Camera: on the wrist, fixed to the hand. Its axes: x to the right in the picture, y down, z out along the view.
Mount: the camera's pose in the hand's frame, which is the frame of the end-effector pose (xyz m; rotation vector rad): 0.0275 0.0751 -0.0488 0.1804 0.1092 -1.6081
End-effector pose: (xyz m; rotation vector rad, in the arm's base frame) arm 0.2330 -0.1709 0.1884 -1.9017 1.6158 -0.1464
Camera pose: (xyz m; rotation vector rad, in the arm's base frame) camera 0.1530 -0.2188 0.1794 -2.5362 -0.2382 -0.9746
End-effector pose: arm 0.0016 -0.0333 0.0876 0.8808 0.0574 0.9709
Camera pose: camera -0.0543 0.0368 0.1148 0.6452 0.8210 -0.5098
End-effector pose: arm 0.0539 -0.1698 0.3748 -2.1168 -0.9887 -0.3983
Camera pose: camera 0.1303 -0.2231 0.3848 -0.6985 -2.3493 -1.0630
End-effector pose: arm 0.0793 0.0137 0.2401 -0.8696 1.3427 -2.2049
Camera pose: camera 0.0277 -0.0064 0.1645 1.2664 -0.1349 1.8721
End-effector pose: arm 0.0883 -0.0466 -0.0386 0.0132 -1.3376 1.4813
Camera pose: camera 0.0552 0.0231 -0.0918 0.8891 -0.6474 0.1806
